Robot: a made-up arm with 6 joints. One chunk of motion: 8 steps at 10 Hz.
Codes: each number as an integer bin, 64 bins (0 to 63) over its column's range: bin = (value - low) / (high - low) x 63, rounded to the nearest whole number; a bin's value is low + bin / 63 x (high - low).
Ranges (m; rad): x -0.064..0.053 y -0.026..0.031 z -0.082..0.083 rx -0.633..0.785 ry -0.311..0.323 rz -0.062..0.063
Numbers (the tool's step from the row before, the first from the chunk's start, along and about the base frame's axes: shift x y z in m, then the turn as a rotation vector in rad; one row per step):
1: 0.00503 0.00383 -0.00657 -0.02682 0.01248 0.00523
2: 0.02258 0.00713 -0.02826 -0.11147 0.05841 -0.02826
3: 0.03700 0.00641 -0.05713 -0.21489 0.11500 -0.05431
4: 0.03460 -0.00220 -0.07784 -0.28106 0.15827 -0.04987
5: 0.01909 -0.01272 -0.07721 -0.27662 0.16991 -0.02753
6: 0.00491 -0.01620 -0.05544 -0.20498 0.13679 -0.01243
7: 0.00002 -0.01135 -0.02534 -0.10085 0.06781 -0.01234
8: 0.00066 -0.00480 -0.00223 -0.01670 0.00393 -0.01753
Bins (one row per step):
1: 37 33 29 27 32 34
2: 47 37 21 23 37 17
3: 54 36 9 19 42 4
4: 53 26 2 16 47 6
5: 45 15 2 16 48 17
6: 37 11 10 19 44 25
7: 34 16 22 24 38 25
8: 35 23 30 27 31 22

